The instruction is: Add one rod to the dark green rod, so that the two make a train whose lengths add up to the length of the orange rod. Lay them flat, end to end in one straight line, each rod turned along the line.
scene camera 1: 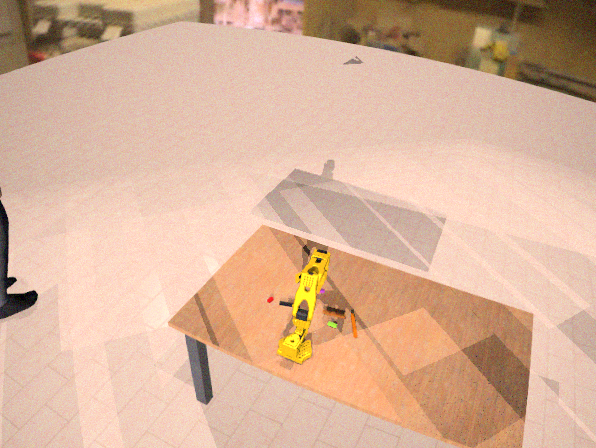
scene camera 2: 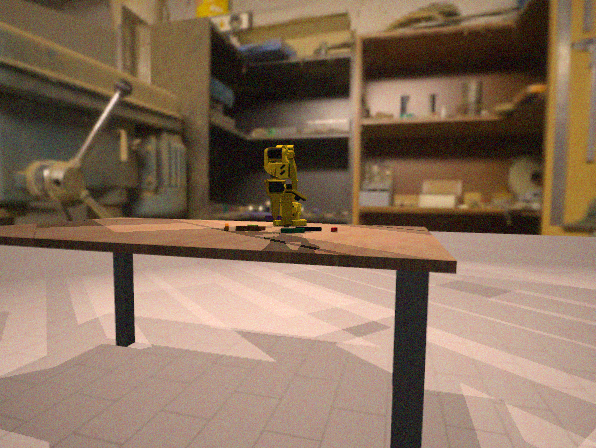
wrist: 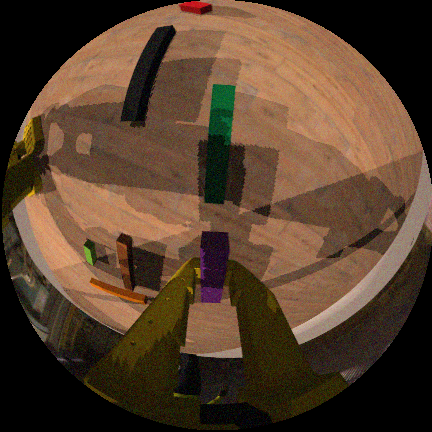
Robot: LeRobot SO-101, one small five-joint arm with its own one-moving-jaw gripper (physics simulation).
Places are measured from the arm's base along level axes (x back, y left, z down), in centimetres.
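Pixels of known places: hand, tool point: (scene camera 1: pixel 317 291) (scene camera 2: pixel 274 217) (wrist: pixel 201 267); arm's base, link origin: (scene camera 1: pixel 297 345) (scene camera 2: pixel 287 225) (wrist: pixel 36 158).
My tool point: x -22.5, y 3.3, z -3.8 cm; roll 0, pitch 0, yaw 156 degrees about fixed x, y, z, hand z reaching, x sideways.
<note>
Ahead of a thing's pixels: the offset from my tool point to its top centre.
My gripper (wrist: pixel 214 266) is shut on a purple rod {dy -0.1, dx -0.6, dz -0.5 cm} (scene camera 1: pixel 322 291) (scene camera 2: pixel 269 218) (wrist: pixel 215 250), one jaw on each side of it, and holds it above the table. The dark green rod {dy +4.4, dx +1.6, dz +2.8 cm} (scene camera 2: pixel 292 230) (wrist: pixel 219 150) lies flat on the table, partly in shadow; the arm hides it in scene camera 1. In the wrist view it lies beyond the purple rod's far end, nearly in line with it, with a gap between them. The orange rod {dy -16.3, dx +6.0, dz +2.8 cm} (scene camera 1: pixel 354 324) (scene camera 2: pixel 226 227) (wrist: pixel 118 291) lies flat, well apart from both. The jaw tips are hard to make out in the scene views.
A black rod {dy +7.1, dx +7.5, dz +2.8 cm} (scene camera 1: pixel 285 303) (scene camera 2: pixel 314 229) (wrist: pixel 150 75) lies near the dark green one. A small red rod {dy +13.9, dx +8.6, dz +2.8 cm} (scene camera 1: pixel 270 300) (scene camera 2: pixel 334 229) (wrist: pixel 196 7) lies farther out. A brown rod {dy -8.4, dx +4.3, dz +2.8 cm} (scene camera 1: pixel 334 312) (wrist: pixel 126 262) and a light green rod {dy -9.8, dx +9.1, dz +2.8 cm} (scene camera 1: pixel 332 324) (wrist: pixel 90 252) lie near the orange one.
</note>
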